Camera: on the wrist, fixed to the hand. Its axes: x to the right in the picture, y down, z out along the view.
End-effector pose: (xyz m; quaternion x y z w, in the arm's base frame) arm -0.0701 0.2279 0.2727 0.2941 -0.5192 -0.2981 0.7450
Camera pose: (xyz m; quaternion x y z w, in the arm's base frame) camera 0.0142 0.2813 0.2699 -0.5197 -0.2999 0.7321 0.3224
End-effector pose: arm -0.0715 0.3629 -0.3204 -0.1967 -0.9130 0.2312 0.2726
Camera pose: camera 0.0042 0.4180 -0.2858 0.9219 -0.1723 -0.2659 0.2228
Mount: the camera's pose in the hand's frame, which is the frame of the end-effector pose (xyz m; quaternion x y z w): -0.0178 0.0443 -0.0877 -0.0125 0.0044 0.9996 0.0248
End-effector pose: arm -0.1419 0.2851 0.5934 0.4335 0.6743 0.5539 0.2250
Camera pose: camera -0.1865 0.2223 0.6570 -0.6795 0.4225 -0.2490 0.5456
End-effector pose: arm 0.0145 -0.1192 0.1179 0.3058 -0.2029 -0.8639 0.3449
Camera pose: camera 0.1043 -0.1487 0.0856 -0.1957 -0.2984 0.3222 0.8768
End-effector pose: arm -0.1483 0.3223 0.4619 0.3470 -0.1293 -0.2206 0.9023
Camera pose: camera -0.1162 0.4102 0.4271 -0.1310 -0.3434 0.8964 0.2478
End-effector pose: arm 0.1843 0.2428 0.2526 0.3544 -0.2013 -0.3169 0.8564
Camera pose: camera 0.2392 0.3213 0.2244 -0.2017 -0.3515 0.8473 0.3433
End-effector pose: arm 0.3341 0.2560 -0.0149 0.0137 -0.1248 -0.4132 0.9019
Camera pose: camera 0.3765 0.2916 -0.0980 -0.1339 -0.0077 0.8898 0.4361
